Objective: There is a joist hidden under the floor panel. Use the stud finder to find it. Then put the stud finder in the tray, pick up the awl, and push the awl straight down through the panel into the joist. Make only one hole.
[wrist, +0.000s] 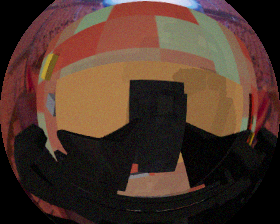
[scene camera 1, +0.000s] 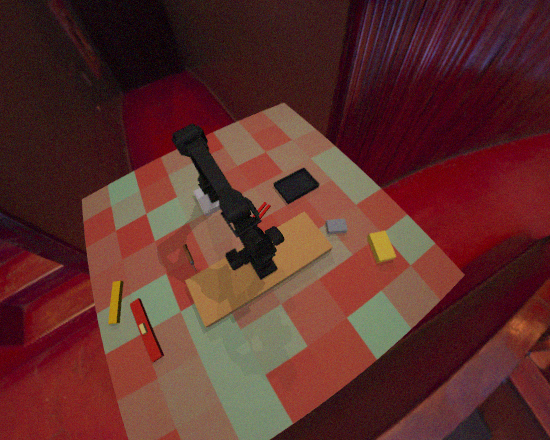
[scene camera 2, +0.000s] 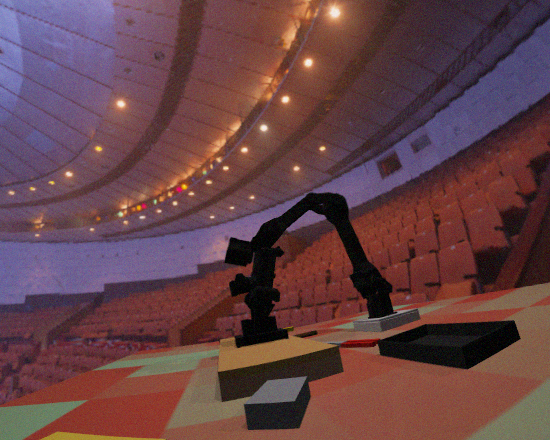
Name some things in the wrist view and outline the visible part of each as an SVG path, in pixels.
A stud finder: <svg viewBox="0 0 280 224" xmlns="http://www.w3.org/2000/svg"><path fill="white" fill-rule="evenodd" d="M130 79L129 122L139 117L137 147L132 164L137 164L137 172L175 172L177 159L180 157L182 137L184 137L186 124L187 93L184 91L184 82L162 81L162 79Z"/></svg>
